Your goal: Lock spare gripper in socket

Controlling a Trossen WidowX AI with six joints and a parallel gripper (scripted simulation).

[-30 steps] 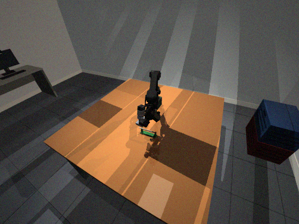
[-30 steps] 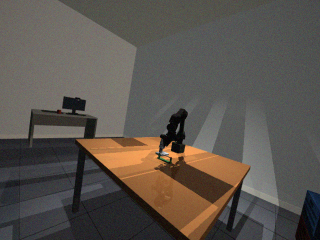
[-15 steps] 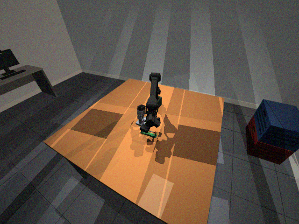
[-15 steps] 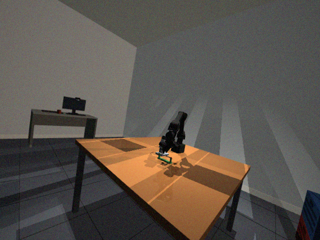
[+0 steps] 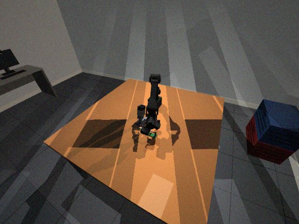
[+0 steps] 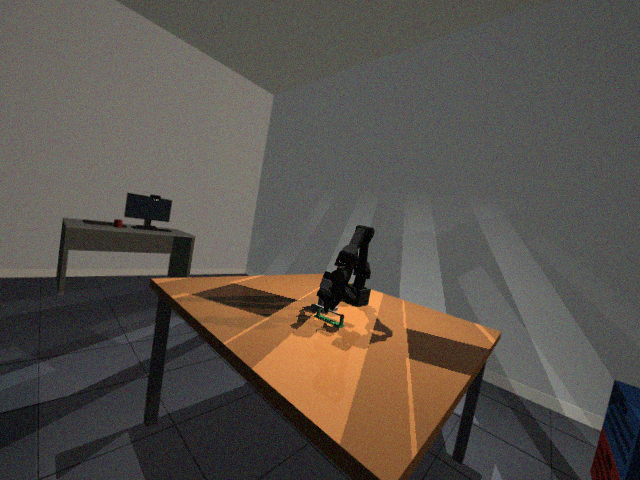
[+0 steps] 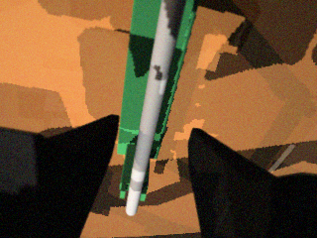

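Right now my gripper tip is 2 cm above the green mount, 1 cm to the right of it and 1 cm past it. From my gripper tip the other things lie so: spare gripper 12 cm to the right, 10 cm behind, 8 cm above.
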